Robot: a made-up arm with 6 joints.
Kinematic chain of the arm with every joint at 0, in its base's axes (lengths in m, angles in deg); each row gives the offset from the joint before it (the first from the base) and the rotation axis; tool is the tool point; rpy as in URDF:
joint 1: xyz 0 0 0.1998 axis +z
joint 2: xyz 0 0 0 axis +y
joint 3: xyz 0.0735 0 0.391 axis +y
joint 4: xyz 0.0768 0 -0.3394 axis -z
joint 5: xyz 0 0 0 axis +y
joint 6: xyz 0.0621 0 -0.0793 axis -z
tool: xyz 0 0 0 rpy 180 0 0
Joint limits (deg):
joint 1: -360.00..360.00
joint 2: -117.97..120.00
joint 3: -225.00..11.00
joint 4: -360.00..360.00
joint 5: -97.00..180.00
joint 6: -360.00..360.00
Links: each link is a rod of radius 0.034 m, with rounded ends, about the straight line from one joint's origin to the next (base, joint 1, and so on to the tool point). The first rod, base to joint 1, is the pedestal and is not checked.
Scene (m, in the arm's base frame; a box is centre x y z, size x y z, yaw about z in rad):
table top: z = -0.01
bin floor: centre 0.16 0.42 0 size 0.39 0.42 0.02 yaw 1.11
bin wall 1: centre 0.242 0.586 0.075 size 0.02 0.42 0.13 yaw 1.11
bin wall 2: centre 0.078 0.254 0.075 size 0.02 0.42 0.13 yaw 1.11
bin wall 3: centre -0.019 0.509 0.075 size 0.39 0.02 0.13 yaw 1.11
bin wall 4: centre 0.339 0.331 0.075 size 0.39 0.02 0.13 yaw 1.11
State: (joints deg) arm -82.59 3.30 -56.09 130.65 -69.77 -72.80
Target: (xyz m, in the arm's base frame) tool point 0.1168 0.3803 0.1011
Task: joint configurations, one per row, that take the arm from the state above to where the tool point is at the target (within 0.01 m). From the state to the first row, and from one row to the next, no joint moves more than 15 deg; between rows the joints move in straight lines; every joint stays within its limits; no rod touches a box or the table.
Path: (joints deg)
1: -68.05 7.05 -59.48 136.33 -71.73 -71.99
2: -53.52 10.80 -62.86 142.00 -73.70 -71.18
3: -38.98 14.55 -66.25 147.68 -75.66 -70.37
4: -24.45 18.30 -69.64 153.36 -77.63 -69.56
5: -9.91 22.05 -73.03 159.04 -79.59 -68.75
6: 4.63 25.80 -76.41 164.71 -81.56 -67.94
7: 19.16 29.54 -79.80 170.39 -83.52 -67.13
8: 33.70 33.29 -83.19 176.07 -85.49 -66.32
9: 47.65 37.29 -75.78 173.88 -76.49 -68.48
10: 61.60 41.29 -68.38 171.69 -67.48 -70.64
11: 75.55 45.29 -60.97 169.50 -58.48 -72.80

